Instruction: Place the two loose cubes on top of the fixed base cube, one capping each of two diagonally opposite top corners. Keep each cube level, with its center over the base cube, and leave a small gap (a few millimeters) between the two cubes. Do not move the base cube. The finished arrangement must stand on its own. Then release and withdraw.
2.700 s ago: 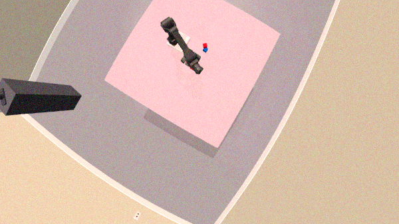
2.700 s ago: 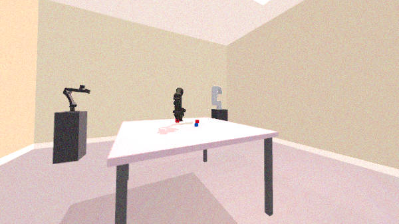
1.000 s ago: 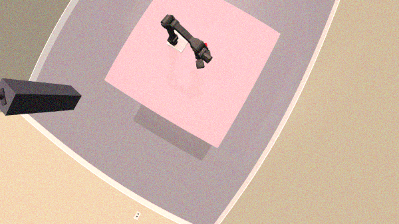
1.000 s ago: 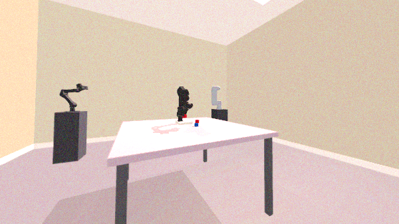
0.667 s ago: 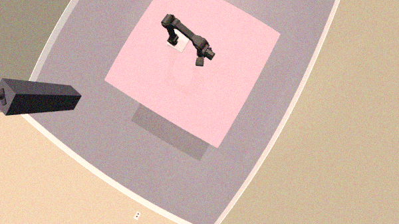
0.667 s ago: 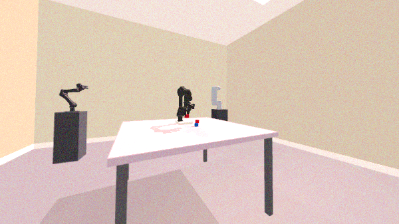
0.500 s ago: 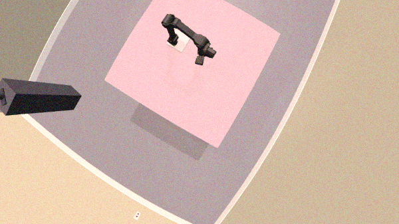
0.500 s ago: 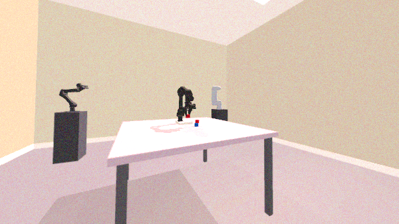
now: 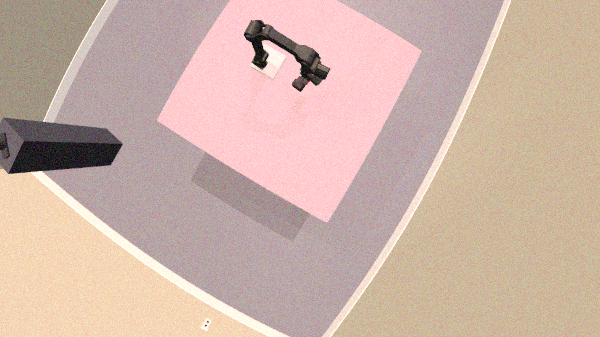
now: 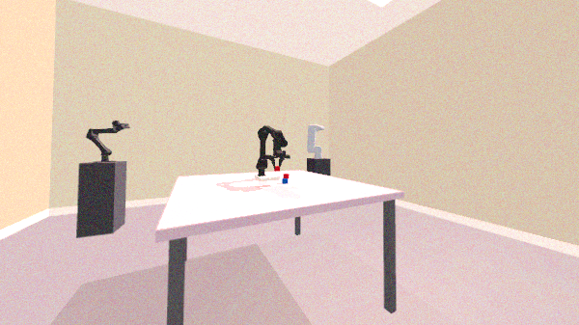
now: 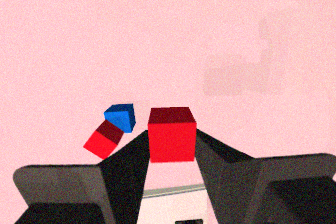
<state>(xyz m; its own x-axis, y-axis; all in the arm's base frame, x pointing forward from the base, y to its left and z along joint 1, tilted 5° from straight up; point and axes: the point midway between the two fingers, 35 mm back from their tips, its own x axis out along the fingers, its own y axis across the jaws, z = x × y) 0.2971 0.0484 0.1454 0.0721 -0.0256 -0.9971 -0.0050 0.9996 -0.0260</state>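
Right now the blue cube is 100 mm below my gripper tip, 70 mm to the left of it and 30 mm behind it.
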